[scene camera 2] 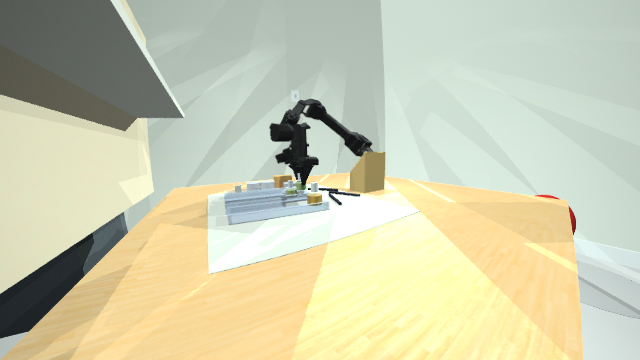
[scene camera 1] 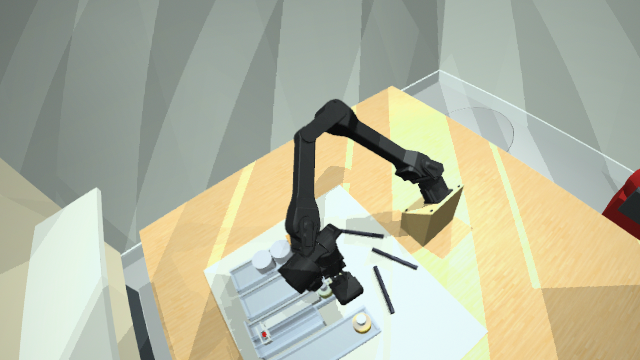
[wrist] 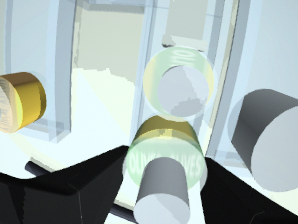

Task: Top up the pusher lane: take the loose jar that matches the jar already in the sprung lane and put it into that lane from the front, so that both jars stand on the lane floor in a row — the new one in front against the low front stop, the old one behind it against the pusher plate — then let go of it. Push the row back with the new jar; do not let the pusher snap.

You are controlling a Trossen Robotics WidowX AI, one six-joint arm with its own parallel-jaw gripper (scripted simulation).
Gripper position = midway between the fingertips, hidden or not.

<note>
I see my gripper [scene camera 1: 336, 279], a pale green jar [wrist: 179, 83] and a grey lane rack [scene camera 2: 231, 199].
My gripper shows as well in scene camera 2 [scene camera 2: 301, 184] and in the wrist view [wrist: 165, 159].
</note>
